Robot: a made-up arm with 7 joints. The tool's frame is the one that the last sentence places. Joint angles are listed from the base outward.
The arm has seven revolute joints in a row. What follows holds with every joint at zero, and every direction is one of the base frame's. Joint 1 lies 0.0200 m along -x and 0.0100 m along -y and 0.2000 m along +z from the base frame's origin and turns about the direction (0, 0.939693, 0.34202). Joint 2 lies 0.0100 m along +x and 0.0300 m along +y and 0.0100 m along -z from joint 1 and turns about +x. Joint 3 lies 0.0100 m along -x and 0.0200 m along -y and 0.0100 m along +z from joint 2 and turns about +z. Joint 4 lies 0.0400 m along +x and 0.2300 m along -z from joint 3 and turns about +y. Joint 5 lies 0.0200 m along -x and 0.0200 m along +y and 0.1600 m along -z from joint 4 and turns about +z. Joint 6 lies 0.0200 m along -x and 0.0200 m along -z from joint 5 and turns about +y. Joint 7 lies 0.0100 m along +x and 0.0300 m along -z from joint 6 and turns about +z. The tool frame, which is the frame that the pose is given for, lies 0.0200 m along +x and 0.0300 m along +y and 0.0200 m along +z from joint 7; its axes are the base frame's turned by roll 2.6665, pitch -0.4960 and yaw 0.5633 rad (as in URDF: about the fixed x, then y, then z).
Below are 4 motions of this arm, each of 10 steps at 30 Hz.
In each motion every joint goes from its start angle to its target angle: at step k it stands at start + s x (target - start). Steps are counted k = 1, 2, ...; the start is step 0. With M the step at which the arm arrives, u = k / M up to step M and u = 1 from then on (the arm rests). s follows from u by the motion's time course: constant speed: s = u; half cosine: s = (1 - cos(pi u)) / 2; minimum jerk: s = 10 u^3 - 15 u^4 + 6 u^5.
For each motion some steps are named. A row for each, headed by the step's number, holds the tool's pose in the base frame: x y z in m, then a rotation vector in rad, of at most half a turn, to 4 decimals.
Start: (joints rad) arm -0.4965 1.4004 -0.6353 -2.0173 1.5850 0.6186 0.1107
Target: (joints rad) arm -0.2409 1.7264 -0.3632 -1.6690 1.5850 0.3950 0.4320
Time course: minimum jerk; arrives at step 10
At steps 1, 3, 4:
1: 0.2773 0.1280 0.1287 1.7492 -0.0031 1.2019
3: 0.2752 0.1535 0.1338 1.7640 0.1071 1.3034
4: 0.2713 0.1780 0.1407 1.7686 0.2111 1.4062

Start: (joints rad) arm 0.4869 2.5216 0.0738 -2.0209 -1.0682 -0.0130 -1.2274
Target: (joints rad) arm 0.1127 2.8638 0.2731 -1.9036 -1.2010 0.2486 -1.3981
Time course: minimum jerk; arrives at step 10
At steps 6, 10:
6: 0.2300 0.0813 0.3044 1.1104 1.1886 1.3817
10: 0.2254 0.0389 0.3489 1.0846 0.8033 1.4212

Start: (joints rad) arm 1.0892 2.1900 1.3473 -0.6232 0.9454 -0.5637 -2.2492
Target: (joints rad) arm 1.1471 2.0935 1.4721 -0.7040 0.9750 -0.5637 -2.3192
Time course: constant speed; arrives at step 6
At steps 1, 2, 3, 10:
1: 0.1681 0.2855 0.3752 -0.4799 1.3055 -0.0056
2: 0.1649 0.2872 0.3750 -0.4836 1.2942 -0.0089
3: 0.1615 0.2888 0.3748 -0.4871 1.2826 -0.0118
10: 0.1510 0.2934 0.3750 -0.4962 1.2461 -0.0173

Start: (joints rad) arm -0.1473 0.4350 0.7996 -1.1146 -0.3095 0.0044 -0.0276
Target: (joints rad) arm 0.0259 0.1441 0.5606 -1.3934 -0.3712 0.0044 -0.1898
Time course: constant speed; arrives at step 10
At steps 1, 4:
1: 0.1401 0.2794 -0.0043 -1.5443 -0.0634 -2.2470
4: 0.1433 0.2511 -0.0195 -1.6304 0.0441 -2.2467

